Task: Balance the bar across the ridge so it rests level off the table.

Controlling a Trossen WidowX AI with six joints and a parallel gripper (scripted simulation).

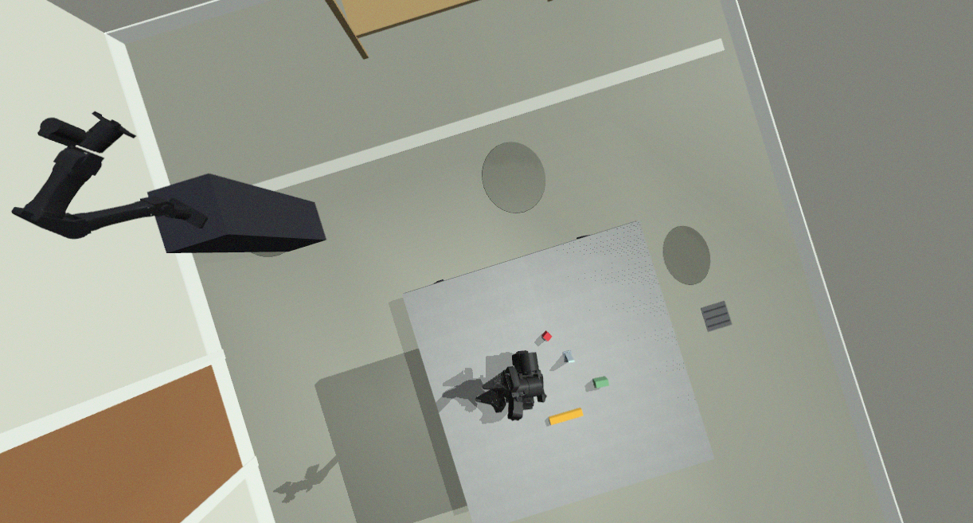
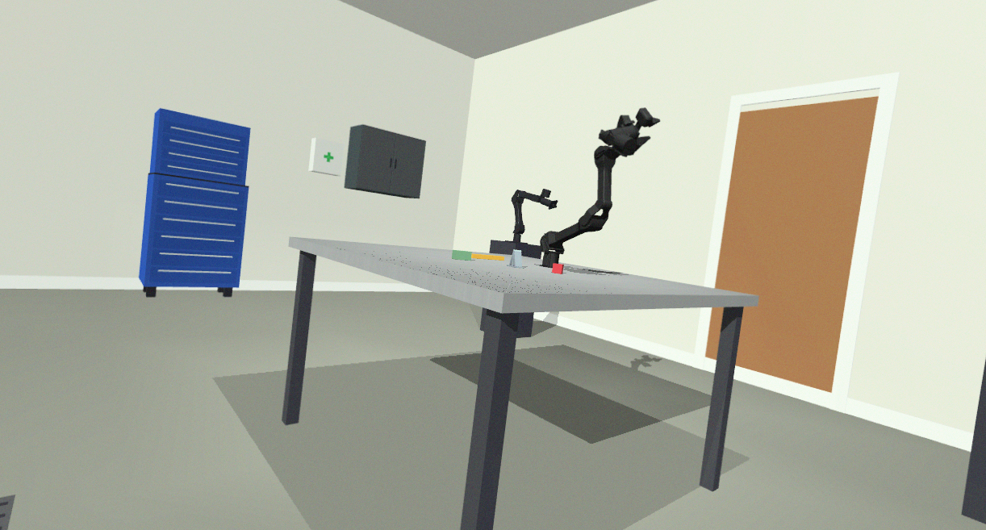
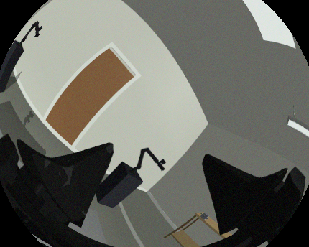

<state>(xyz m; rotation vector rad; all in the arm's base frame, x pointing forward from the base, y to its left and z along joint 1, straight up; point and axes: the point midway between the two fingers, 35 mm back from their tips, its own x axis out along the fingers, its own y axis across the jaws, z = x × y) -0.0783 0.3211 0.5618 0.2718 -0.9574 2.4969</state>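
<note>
My gripper tip is now 570 mm above the yellow bar, 540 mm to the left of it and 290 mm short of it. From my gripper tip the other things lie so: green block 560 mm below, 510 mm ahead, 420 mm to the right; red block 560 mm below, 320 mm ahead, 110 mm to the right.
</note>
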